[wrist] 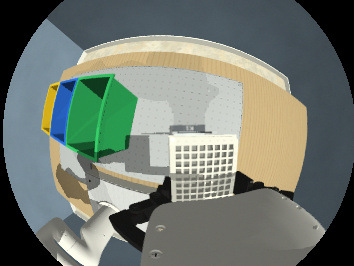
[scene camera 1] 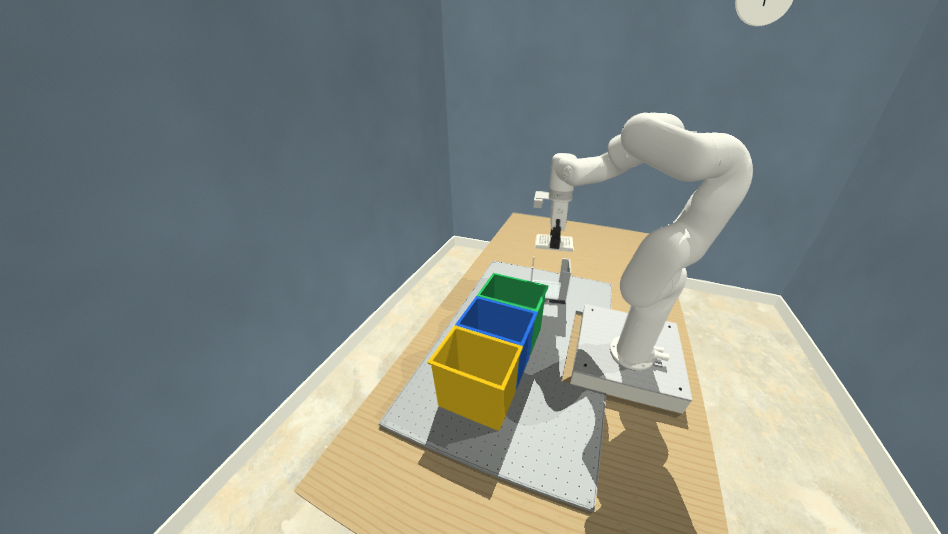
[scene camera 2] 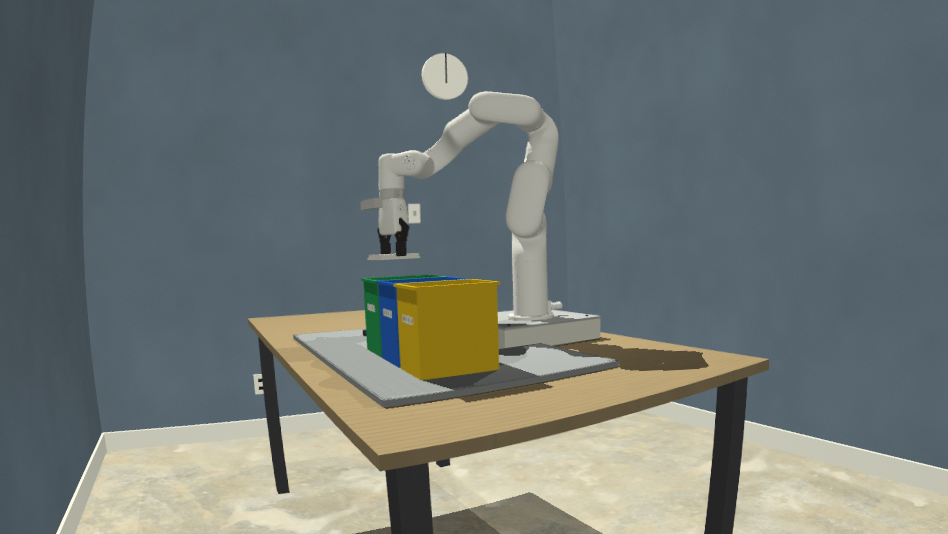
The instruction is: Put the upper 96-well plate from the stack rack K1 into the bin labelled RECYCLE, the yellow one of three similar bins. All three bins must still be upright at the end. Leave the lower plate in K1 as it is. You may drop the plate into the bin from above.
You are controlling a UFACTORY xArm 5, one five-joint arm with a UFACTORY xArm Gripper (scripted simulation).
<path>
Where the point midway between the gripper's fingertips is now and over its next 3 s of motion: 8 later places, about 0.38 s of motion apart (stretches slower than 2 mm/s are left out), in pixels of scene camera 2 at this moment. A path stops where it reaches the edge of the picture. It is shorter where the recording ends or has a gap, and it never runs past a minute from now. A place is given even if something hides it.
The gripper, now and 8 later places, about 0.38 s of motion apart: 393, 256; 393, 250; 393, 249; 396, 250; 398, 250; 401, 251; 404, 251; 406, 252; 409, 252
</path>
